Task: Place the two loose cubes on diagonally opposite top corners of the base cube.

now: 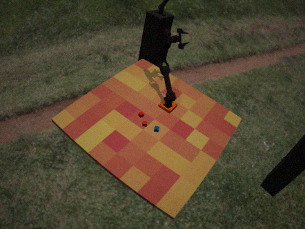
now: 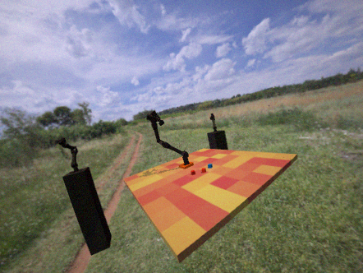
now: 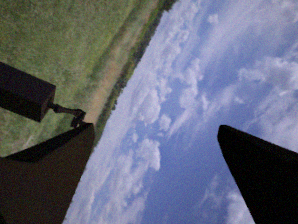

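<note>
The blue cube lies 600 mm below my gripper tip, 510 mm ahead of it and 280 mm to the left of it.
</note>
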